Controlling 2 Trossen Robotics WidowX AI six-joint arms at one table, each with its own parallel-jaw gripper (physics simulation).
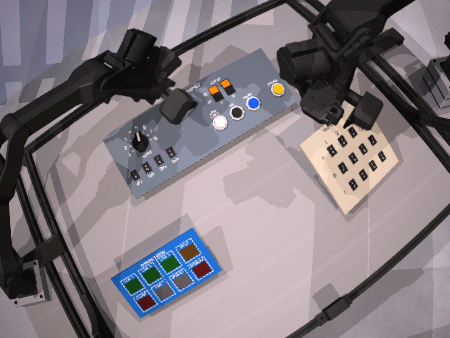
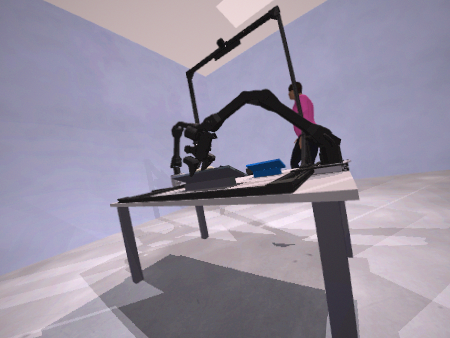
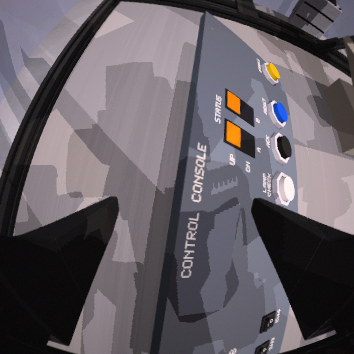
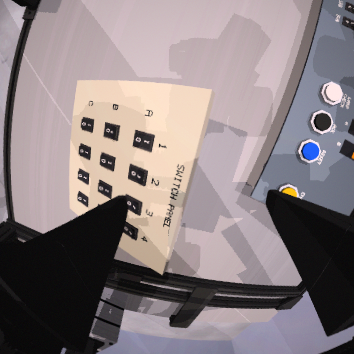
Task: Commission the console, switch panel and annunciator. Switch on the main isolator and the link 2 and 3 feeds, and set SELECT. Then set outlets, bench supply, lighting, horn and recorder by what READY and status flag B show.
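Seen in the pictures: left gripper, fingertip midpoint: (image 2: 196, 174) (image 3: 185, 204); right gripper, fingertip midpoint: (image 4: 197, 199); left arm's base at its link origin: (image 1: 25, 283) (image 2: 332, 163); right arm's base at its link origin: (image 2: 177, 174).
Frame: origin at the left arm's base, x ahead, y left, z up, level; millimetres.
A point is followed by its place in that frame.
Note:
The grey control console (image 1: 195, 145) @[x 493, y 176, z 21 mm] (image 2: 215, 175) @[x 447, y 218, z 31 mm] (image 3: 240, 60) @[x 666, y 285, z 48 mm] (image 4: 280, 175) @[x 687, y 219, z 18 mm] has a dial (image 1: 140, 142) @[x 388, y 203, z 64 mm], its white pointer roughly upright. Status flag A (image 1: 214, 90) @[x 569, y 272, z 53 mm] (image 3: 233, 133) @[x 568, y 273, z 54 mm] and flag B (image 1: 226, 83) @[x 598, y 280, z 54 mm] (image 3: 233, 102) @[x 596, y 280, z 54 mm] both show orange on the UP half. My left gripper (image 1: 171, 99) (image 2: 198, 171) @[x 507, y 287, z 54 mm] (image 3: 185, 204) @[x 507, y 287, z 54 mm] is open and empty above the console. My right gripper (image 1: 345, 121) (image 4: 197, 199) @[x 742, y 95, z 127 mm] is open and empty, over the top edge of the cream switch panel (image 1: 345, 202) @[x 738, y -49, z 18 mm] (image 4: 190, 110) @[x 699, y 66, z 85 mm]; a finger hides part of columns 3 and 4. Rocker positions are too small to tell. The blue annunciator (image 1: 192, 233) @[x 438, y -12, z 51 mm] (image 2: 267, 167) @[x 353, y -78, z 18 mm] has dim-looking tiles; READY's label is blurred.
The console's white button (image 1: 220, 122) @[x 558, y 201, z 34 mm] (image 3: 285, 188) @[x 554, y 208, z 38 mm] (image 4: 331, 93) @[x 561, y 201, z 34 mm], black button (image 1: 236, 112) @[x 596, y 212, z 35 mm] (image 3: 283, 148) @[x 591, y 217, z 38 mm] (image 4: 321, 122) @[x 601, y 211, z 34 mm], blue button (image 1: 253, 103) @[x 638, y 221, z 34 mm] (image 3: 280, 113) @[x 632, y 225, z 37 mm] (image 4: 310, 151) @[x 640, y 222, z 35 mm] and yellow button (image 1: 278, 89) @[x 702, y 236, z 35 mm] (image 3: 272, 72) @[x 693, y 241, z 37 mm] stand in a row. A black frame runs around the table.

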